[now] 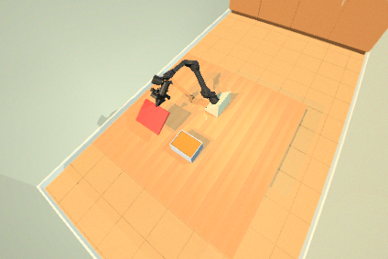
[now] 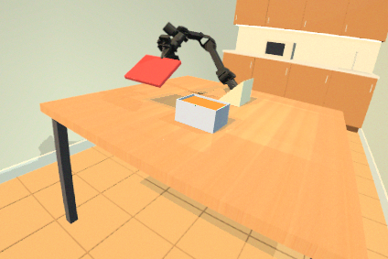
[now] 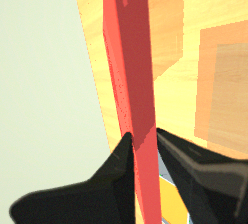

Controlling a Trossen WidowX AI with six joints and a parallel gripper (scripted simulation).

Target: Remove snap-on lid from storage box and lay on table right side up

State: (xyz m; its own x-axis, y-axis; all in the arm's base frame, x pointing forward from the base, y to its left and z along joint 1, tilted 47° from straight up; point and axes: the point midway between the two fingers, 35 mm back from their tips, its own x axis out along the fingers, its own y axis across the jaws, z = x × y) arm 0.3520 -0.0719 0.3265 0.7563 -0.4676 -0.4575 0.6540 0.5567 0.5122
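My gripper tip is now 7 cm short of the lid and 4 cm above it. The rest, counted from my gripper tip: storage box (7 cm ahead, 32 cm to the left, 18 cm below).
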